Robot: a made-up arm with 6 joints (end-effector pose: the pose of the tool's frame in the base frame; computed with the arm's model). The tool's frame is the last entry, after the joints.
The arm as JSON. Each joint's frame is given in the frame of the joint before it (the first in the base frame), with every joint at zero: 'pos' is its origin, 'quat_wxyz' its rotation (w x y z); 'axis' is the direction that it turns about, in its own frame. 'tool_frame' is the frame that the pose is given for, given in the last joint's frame.
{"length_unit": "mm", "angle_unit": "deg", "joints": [
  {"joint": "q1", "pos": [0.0, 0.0, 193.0], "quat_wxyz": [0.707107, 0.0, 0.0, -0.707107], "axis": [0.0, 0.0, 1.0]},
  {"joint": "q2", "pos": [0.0, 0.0, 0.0], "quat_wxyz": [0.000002, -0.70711, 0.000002, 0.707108], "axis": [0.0, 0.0, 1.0]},
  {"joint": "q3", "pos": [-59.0, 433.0, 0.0], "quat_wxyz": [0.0, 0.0, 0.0, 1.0], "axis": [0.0, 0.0, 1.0]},
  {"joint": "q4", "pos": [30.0, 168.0, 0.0], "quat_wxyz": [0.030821, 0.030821, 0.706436, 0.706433], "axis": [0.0, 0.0, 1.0]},
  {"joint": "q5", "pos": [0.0, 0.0, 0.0], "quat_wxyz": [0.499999, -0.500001, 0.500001, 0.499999], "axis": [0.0, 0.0, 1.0]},
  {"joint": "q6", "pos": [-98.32, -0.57, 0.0], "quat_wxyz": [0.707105, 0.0, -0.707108, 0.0], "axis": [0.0, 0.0, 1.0]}
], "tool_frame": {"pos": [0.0, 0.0, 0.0], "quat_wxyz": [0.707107, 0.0, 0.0, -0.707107]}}
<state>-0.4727 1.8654 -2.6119 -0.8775 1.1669 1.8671</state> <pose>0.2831 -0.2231 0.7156 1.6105 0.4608 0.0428</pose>
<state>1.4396 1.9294 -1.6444 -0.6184 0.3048 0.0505</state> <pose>0.0780 0.4576 0.5169 -1.6399 1.2036 0.3910</pose>
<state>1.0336 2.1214 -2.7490 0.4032 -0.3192 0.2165</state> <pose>0.2392 0.3784 0.7364 -0.0030 0.6371 1.5513</pose>
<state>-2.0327 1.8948 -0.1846 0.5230 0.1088 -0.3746</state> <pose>-0.0776 -0.1684 0.3171 -2.7421 -1.4259 -0.2329</pose>
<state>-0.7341 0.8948 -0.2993 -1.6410 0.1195 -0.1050</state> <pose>0.0042 -0.0203 0.4516 -1.1407 2.2412 -1.4590</pose>
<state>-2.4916 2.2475 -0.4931 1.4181 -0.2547 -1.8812</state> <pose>-0.2617 -0.1688 0.2278 -2.4407 -1.5392 -0.0485</pose>
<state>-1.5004 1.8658 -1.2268 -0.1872 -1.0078 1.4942</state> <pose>0.0451 -0.4207 0.5556 1.0939 0.2783 -0.0066</pose>
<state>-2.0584 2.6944 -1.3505 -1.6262 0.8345 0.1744</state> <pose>-0.3022 -0.4137 0.1090 -0.8235 -2.1011 0.2230</pose>
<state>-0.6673 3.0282 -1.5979 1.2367 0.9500 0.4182</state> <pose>0.4218 -0.2358 -0.0400 -2.2007 -1.1017 -0.9694</pose>
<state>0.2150 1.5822 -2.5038 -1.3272 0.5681 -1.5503</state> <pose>0.2030 -0.0087 0.8403 -0.9373 0.7777 -2.5860</pose>
